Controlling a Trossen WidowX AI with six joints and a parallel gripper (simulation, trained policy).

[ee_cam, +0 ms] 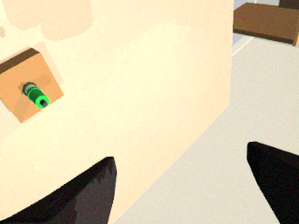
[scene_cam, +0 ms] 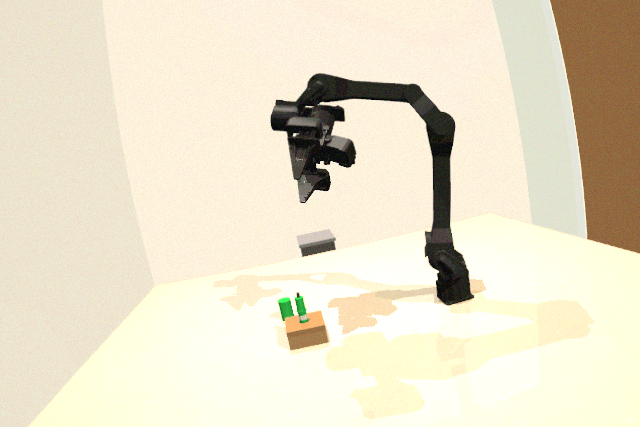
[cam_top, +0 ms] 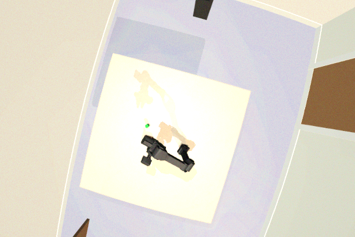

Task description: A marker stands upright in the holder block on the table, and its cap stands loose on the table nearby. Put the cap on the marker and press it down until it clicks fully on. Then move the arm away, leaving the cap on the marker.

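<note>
My gripper tip is 270 mm above the green cap, 150 mm to the left of it and 80 mm short of it. The rest, counted from my gripper tip: holder block 280 mm below, 40 mm ahead, 20 mm to the right.
</note>
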